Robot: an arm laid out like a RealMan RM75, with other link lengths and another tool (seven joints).
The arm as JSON. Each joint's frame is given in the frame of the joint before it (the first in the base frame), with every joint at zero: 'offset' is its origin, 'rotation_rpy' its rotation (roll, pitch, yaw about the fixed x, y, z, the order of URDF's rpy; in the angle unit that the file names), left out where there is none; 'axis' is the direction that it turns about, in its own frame. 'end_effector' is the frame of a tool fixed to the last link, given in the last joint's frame.
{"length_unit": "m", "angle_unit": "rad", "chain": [
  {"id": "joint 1", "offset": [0.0, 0.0, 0.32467], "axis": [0.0, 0.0, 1.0]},
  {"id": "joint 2", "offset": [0.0, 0.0, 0.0], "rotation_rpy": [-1.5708, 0.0, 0.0], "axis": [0.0, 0.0, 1.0]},
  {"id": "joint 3", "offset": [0.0, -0.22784, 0.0], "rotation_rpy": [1.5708, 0.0, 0.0], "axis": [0.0, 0.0, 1.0]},
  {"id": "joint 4", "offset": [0.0, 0.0, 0.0], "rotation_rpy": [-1.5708, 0.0, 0.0], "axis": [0.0, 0.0, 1.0]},
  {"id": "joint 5", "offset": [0.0, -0.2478, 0.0], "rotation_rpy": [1.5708, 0.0, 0.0], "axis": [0.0, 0.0, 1.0]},
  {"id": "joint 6", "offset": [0.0, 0.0, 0.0], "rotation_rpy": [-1.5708, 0.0, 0.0], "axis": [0.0, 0.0, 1.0]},
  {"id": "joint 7", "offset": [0.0, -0.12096, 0.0], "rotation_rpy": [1.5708, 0.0, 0.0], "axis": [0.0, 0.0, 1.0]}
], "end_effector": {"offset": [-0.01, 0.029, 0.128], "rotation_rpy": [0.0, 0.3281, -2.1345]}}
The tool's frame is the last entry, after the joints.
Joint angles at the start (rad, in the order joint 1, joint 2, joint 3, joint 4, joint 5, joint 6, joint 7):
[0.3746 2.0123 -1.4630 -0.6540 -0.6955 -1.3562 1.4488]
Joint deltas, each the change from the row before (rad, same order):
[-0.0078 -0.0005 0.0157 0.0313 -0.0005 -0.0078 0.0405]
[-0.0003 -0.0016 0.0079 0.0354 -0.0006 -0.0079 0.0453]
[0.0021 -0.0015 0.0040 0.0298 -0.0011 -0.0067 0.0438]
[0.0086 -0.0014 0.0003 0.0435 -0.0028 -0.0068 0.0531]
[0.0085 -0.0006 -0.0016 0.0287 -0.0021 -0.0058 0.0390]
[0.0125 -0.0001 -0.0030 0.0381 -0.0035 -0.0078 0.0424]
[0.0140 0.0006 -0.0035 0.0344 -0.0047 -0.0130 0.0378]
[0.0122 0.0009 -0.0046 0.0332 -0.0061 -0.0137 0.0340]
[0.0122 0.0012 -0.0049 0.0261 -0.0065 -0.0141 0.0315]
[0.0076 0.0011 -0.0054 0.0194 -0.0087 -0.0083 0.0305]
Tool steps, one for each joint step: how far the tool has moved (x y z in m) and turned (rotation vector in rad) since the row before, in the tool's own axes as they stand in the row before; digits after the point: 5 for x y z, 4 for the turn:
[0.00958 0.00567 -0.00699 -0.0281 0.0297 0.0518]
[0.00700 0.00635 -0.00521 -0.0324 0.0195 0.0567]
[0.00499 0.00522 -0.00355 -0.0293 0.0124 0.0527]
[0.00483 0.00849 -0.00316 -0.0421 0.0117 0.0655]
[0.00211 0.00522 -0.00115 -0.0286 0.0031 0.0466]
[0.00204 0.00726 -0.00110 -0.0354 0.0026 0.0529]
[-0.00033 0.00601 -0.00062 -0.0307 -0.0062 0.0469]
[-0.00056 0.00667 -0.00106 -0.0311 -0.0067 0.0430]
[-0.00204 0.00521 -0.00026 -0.0272 -0.0117 0.0371]
[-0.00105 0.00562 -0.00030 -0.0283 -0.0071 0.0329]

